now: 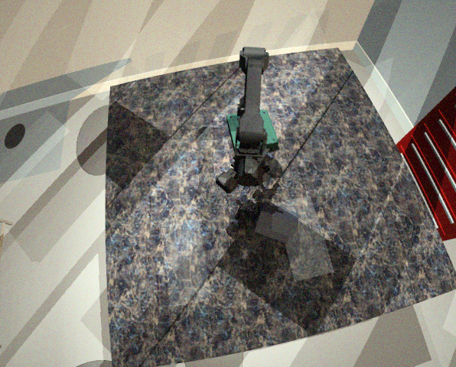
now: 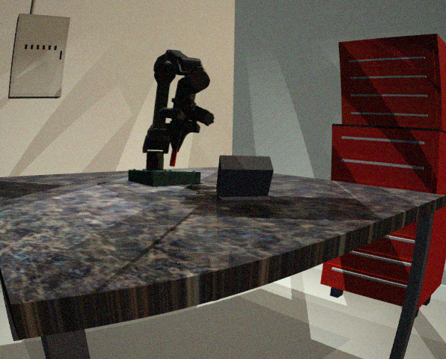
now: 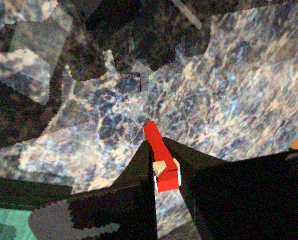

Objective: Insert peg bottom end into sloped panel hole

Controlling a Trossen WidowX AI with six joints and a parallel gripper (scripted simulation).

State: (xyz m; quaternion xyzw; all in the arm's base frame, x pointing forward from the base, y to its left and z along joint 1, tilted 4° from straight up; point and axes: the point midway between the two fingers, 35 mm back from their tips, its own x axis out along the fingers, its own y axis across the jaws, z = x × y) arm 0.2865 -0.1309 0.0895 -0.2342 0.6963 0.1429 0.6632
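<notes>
My gripper tip is 160 mm short of the sloped panel, 100 mm to the right of it and 70 mm above it. Also, from my gripper tip: red peg: 20 mm above.
</notes>
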